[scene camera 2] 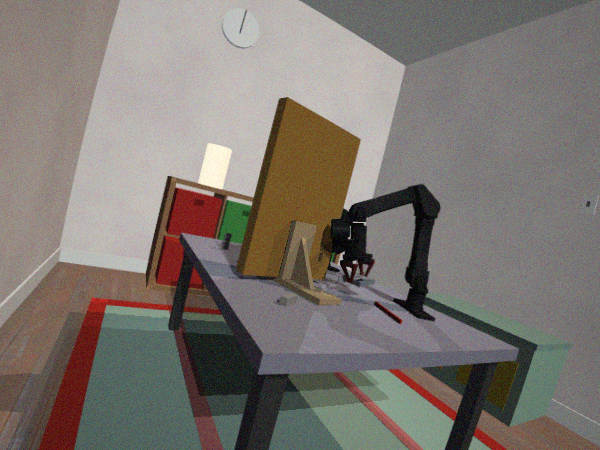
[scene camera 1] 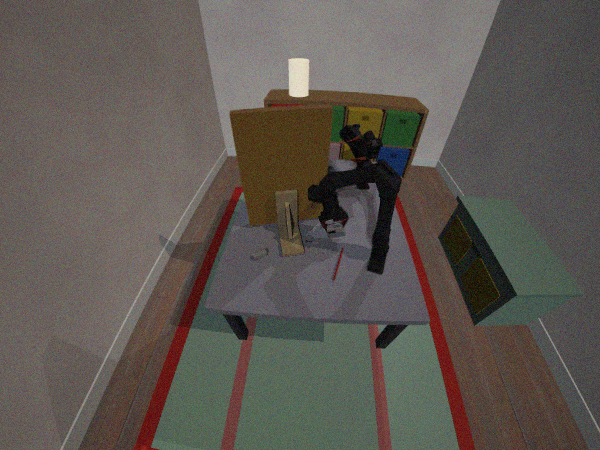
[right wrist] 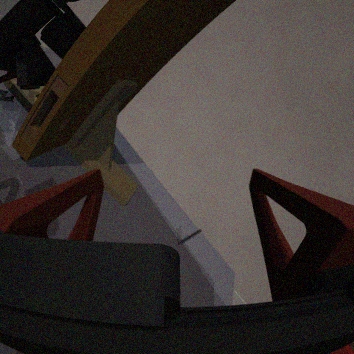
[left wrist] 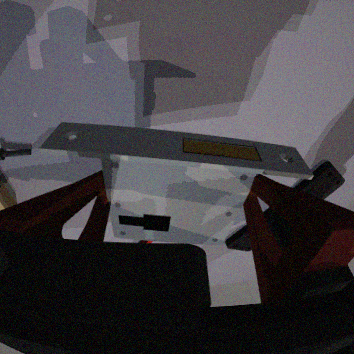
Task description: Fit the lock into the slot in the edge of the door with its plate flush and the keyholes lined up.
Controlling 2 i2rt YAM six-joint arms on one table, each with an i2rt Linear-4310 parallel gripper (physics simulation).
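Seen in the pictures: left gripper, fingertip midpoint: (scene camera 2: pixel 356 281) (scene camera 1: pixel 334 229) (left wrist: pixel 176 176); right gripper, fingertip midpoint: (scene camera 1: pixel 348 150) (right wrist: pixel 176 176); left arm's base at its link origin: (scene camera 2: pixel 412 310) (scene camera 1: pixel 378 256).
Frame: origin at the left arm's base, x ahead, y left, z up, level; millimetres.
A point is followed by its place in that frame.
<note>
The brown door (scene camera 1: pixel 280 161) {x 497, y -17, z 369 mm} (scene camera 2: pixel 303 179) {x 520, y -2, z 358 mm} (right wrist: pixel 105 42) {x 345, y -163, z 276 mm} stands upright on the table, propped by a wooden bracket (scene camera 1: pixel 289 223) {x 437, y 41, z 83 mm} (scene camera 2: pixel 300 263) {x 463, y 20, z 83 mm}. The slot (right wrist: pixel 43 107) {x 342, y -132, z 121 mm} in its edge shows in the right wrist view. My left gripper (scene camera 1: pixel 333 221) {x 232, y -30, z 56 mm} (scene camera 2: pixel 357 267) (left wrist: pixel 176 176) {x 232, y -30, z 56 mm} is shut on the lock (scene camera 1: pixel 333 228) {x 238, y -21, z 71 mm} (scene camera 2: pixel 362 281) {x 233, y 21, z 69 mm} (left wrist: pixel 168 145) {x 254, y -52, z 64 mm}, a grey case with a long faceplate and brass latch. It holds the lock low over the table, just off the door's edge. My right gripper (right wrist: pixel 176 176) {x 290, y -404, z 280 mm} is open and empty behind the door.
A red pen-like tool (scene camera 1: pixel 337 264) {x 165, y 132, z 12 mm} (scene camera 2: pixel 387 312) {x 167, y 126, z 6 mm} and a small grey part (scene camera 1: pixel 259 254) {x 507, y 219, z 22 mm} (scene camera 2: pixel 287 300) {x 518, y 244, z 16 mm} lie on the table (scene camera 1: pixel 289 304) {x 287, y 378, z 0 mm}. A black knob (left wrist: pixel 324 177) {x 20, y -82, z 10 mm} lies beside the lock. A shelf with coloured bins (scene camera 1: pixel 401 129) and a white cylinder (scene camera 1: pixel 298 77) stand behind.
</note>
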